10 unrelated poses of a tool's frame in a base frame.
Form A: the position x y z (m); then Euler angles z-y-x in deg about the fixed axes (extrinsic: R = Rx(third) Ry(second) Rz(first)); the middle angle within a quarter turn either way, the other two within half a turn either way.
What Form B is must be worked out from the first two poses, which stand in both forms.
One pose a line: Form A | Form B
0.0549, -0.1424, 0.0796, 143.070, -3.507, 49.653 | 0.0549, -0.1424, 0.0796, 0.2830, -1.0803, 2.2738
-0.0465, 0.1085, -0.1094, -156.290, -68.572, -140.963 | -0.0465, 0.1085, -0.1094, 0.0567, -1.8747, -0.3771
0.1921, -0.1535, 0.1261, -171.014, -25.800, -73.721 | 0.1921, -0.1535, 0.1261, 0.3708, -1.6735, -2.1503
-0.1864, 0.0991, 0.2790, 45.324, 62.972, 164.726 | -0.1864, 0.0991, 0.2790, -2.3918, 0.7756, -1.5458
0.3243, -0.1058, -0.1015, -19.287, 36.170, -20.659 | 0.3243, -0.1058, -0.1015, -0.4516, 0.5615, -0.4358
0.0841, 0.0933, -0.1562, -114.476, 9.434, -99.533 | 0.0841, 0.0933, -0.1562, -1.2142, -1.6256, -1.5305
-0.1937, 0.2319, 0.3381, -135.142, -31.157, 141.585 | -0.1937, 0.2319, 0.3381, -1.2575, -2.3673, 1.1430
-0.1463, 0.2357, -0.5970, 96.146, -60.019, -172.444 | -0.1463, 0.2357, -0.5970, 1.5718, -1.6213, -0.9817
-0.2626, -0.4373, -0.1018, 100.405, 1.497, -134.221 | -0.2626, -0.4373, -0.1018, -1.5880, 1.9277, 0.7893
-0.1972, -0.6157, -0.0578, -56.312, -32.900, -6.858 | -0.1972, -0.6157, -0.0578, 0.1743, -0.5816, -0.9194
